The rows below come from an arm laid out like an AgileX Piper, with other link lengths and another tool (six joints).
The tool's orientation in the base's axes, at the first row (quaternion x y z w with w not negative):
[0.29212 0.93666 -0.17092 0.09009]
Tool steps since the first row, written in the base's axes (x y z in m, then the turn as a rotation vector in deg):
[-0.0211 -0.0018 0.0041 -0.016 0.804 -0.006]
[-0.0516 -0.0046 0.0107 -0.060 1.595 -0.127]
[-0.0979 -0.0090 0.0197 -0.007 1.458 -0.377]
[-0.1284 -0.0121 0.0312 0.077 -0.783 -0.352]
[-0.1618 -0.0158 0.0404 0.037 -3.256 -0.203]
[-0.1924 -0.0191 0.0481 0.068 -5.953 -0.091]
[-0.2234 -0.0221 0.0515 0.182 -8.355 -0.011]
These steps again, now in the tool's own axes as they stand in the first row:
[0.0151 -0.0147 -0.0046 0.430 0.612 -0.295]
[0.0367 -0.0362 -0.0117 0.907 1.229 -0.481]
[0.0697 -0.0688 -0.0216 0.860 1.221 -0.195]
[0.0898 -0.0919 -0.0332 -0.372 -0.465 0.623]
[0.1125 -0.1165 -0.0426 -1.657 -2.434 1.404]
[0.1337 -0.1388 -0.0506 -3.105 -4.526 2.308]
[0.1564 -0.1599 -0.0548 -4.460 -6.333 3.138]

